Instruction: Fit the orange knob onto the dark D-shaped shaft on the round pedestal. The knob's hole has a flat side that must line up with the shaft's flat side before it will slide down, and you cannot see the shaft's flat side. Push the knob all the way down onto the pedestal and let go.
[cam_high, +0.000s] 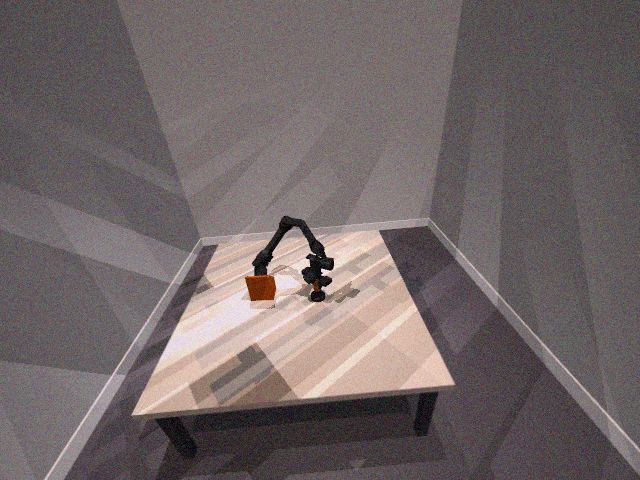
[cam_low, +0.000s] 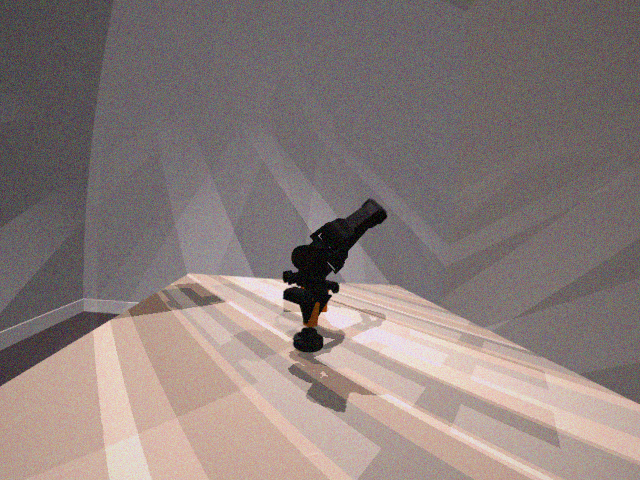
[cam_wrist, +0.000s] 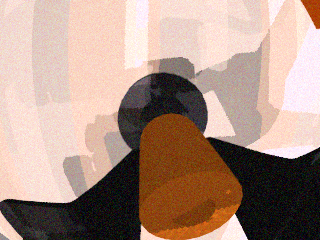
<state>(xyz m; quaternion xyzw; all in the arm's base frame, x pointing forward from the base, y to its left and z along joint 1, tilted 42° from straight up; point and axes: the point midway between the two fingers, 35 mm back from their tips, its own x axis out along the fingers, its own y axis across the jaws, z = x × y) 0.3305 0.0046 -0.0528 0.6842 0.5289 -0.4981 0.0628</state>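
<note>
Right now my gripper tip is 40 mm above the pedestal. Round my gripper tip: orange knob 20 mm above.
</note>
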